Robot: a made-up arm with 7 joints.
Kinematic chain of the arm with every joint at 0, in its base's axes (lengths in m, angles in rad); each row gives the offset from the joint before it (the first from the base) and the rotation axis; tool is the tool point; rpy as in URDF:
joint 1: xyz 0.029 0.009 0.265 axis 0 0.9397 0.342
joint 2: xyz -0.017 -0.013 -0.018 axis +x
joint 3: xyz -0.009 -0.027 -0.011 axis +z
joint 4: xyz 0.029 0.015 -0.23 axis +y
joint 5: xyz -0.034 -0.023 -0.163 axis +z
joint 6: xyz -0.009 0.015 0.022 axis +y
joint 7: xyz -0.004 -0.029 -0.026 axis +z
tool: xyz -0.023 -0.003 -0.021 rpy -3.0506 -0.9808 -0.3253
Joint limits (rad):
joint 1: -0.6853..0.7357
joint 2: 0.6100..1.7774
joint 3: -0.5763..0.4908
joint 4: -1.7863..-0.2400
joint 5: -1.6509..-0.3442
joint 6: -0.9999..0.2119
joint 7: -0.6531..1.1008
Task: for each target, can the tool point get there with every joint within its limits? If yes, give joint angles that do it. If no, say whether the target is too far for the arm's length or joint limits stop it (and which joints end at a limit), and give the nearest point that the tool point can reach.
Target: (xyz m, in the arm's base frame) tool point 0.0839 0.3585 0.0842
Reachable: yes | joints 0.3702 1.4896 -0.2376 -1.2967 -0.6182 -0.1462 0.9013
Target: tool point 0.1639 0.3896 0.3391
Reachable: yes | joints -0.5001 1.5858 0.3990 -0.9084 -0.8468 0.0957 0.0752
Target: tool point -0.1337 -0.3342 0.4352
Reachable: no: joint limits stop it (at a limit: joint 1, joint 2, joint 3, joint 4, joint 5, joint 6, joint 7) | nearest point 0.1059 0.1768 0.4718 | short by 0.566 m
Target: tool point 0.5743 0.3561 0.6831
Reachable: no: too far | nearest point 0.2348 0.2706 0.4116 | short by 0.443 m
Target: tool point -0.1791 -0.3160 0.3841
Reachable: no: joint limits stop it (at a limit: joint 1, joint 2, joint 3, joint 4, joint 5, joint 6, joint 7) | nearest point -0.0686 -0.0201 -0.0501 | short by 0.537 m
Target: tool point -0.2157 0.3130 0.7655
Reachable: no: too far | nearest point 0.1028 0.2796 0.4774 | short by 0.431 m
